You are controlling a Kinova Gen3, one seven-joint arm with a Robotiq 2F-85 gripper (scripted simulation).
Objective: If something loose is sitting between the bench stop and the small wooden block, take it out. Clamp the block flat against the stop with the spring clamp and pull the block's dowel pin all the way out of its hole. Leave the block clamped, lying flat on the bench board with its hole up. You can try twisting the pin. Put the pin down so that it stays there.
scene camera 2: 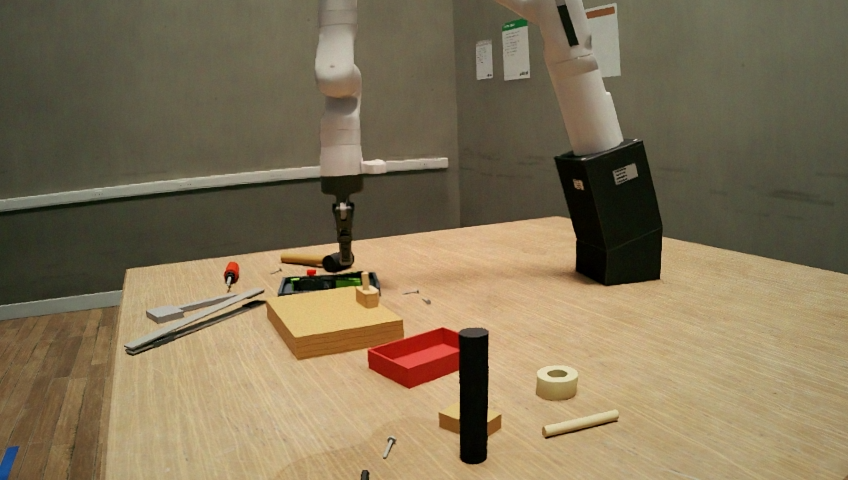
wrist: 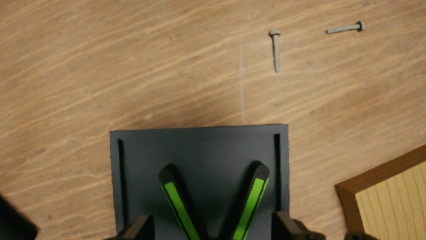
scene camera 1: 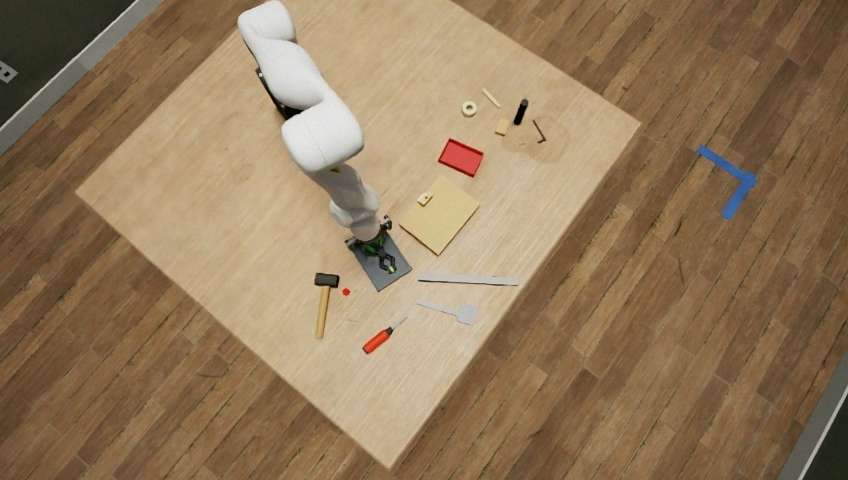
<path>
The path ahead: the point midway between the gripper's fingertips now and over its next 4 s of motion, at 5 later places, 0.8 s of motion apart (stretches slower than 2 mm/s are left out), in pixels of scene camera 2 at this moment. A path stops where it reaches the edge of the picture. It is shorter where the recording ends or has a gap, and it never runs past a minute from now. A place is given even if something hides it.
My gripper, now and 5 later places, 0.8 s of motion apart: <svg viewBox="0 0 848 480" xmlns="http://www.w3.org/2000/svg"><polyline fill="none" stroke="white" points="346,260 346,265 347,266 347,278 349,287 348,288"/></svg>
</path>
